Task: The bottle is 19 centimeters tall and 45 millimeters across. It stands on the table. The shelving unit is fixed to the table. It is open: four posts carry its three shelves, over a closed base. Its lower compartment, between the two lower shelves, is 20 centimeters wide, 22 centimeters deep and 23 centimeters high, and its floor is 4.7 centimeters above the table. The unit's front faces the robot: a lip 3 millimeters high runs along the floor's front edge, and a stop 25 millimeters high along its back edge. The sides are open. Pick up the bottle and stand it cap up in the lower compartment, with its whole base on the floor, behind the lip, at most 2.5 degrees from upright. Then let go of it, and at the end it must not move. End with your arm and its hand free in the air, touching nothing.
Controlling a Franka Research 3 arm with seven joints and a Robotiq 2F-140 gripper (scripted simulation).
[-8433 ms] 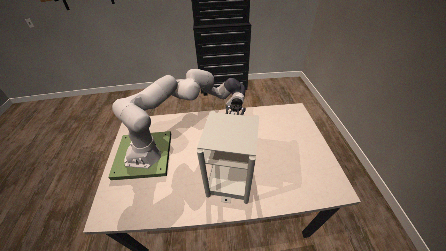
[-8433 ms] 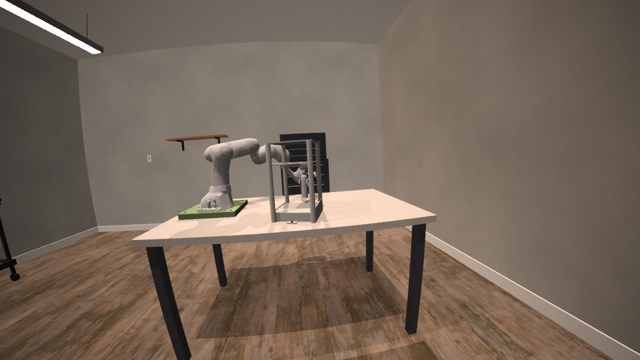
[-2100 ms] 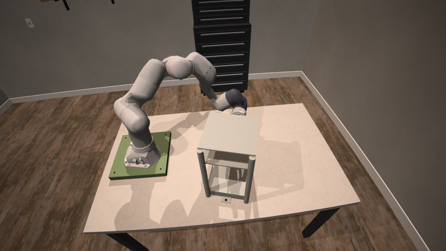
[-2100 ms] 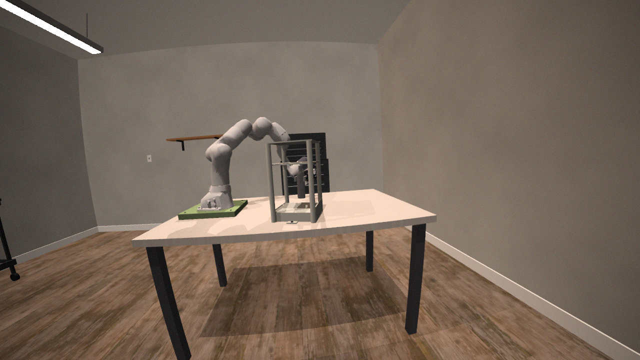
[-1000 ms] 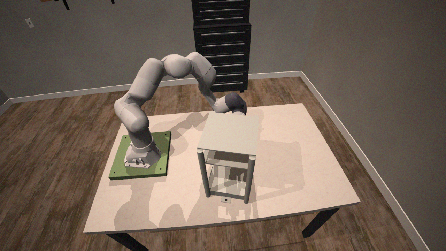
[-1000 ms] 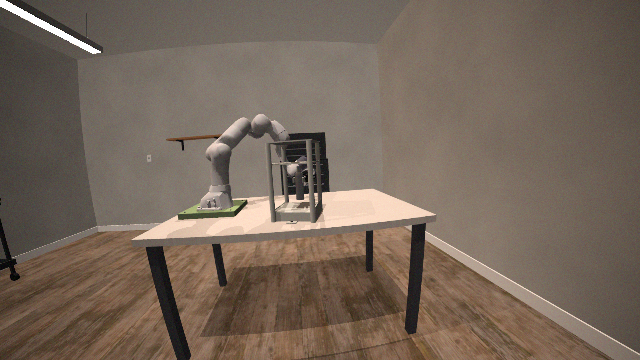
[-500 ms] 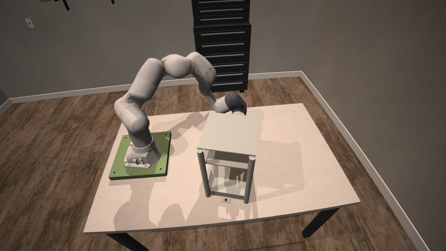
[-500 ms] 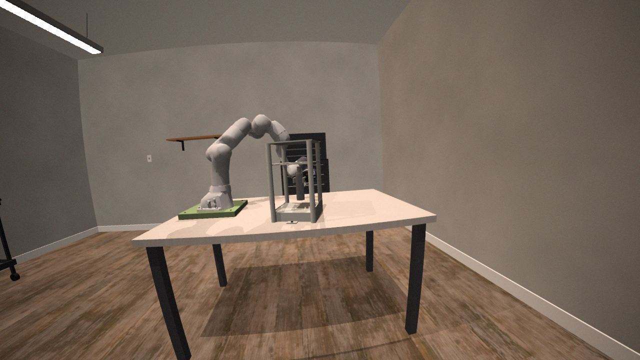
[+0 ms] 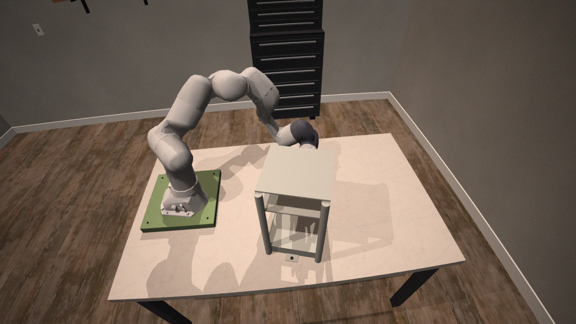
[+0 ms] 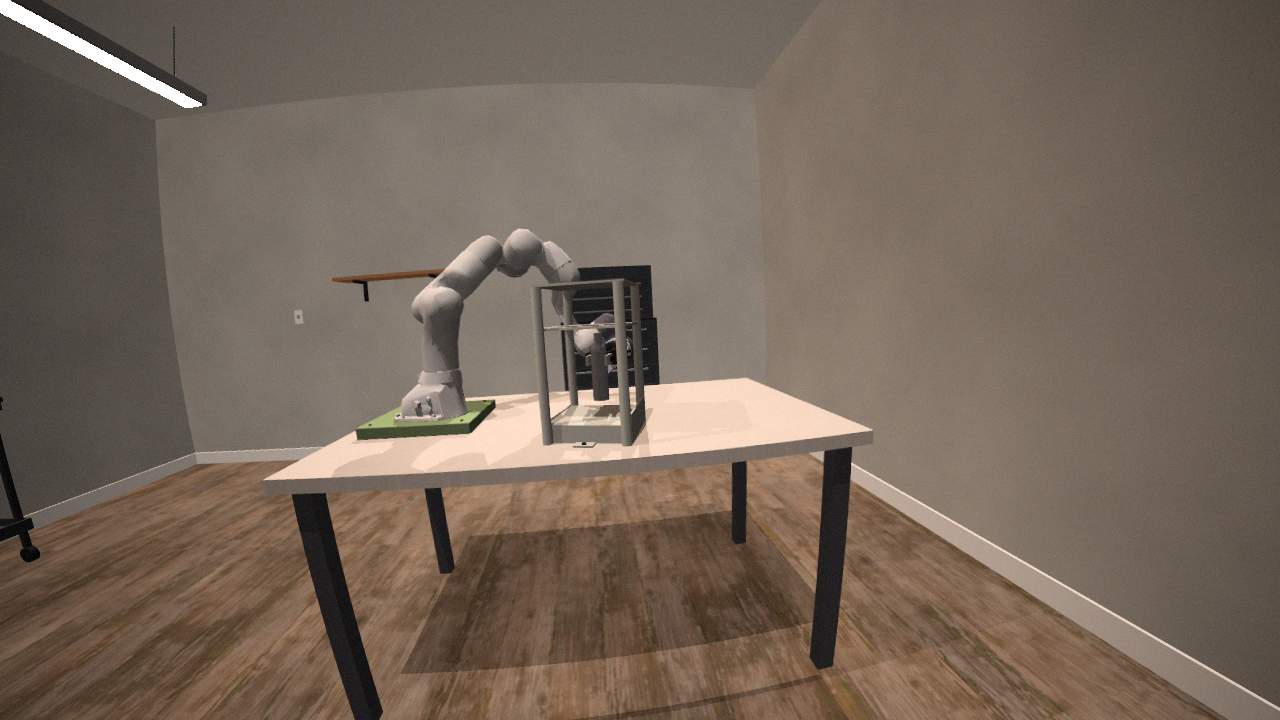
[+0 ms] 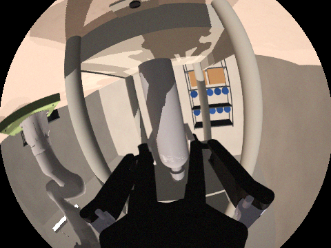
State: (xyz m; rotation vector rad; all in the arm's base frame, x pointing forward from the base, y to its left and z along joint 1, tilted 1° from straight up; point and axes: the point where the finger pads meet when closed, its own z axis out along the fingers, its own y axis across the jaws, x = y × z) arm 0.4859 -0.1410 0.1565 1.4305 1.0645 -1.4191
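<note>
Now: hand 20 mm past the shelving unit, 60 mm to the left of it and 10 mm below it. From my hand the other things lie so: grey bottle (10 mm above).
</note>
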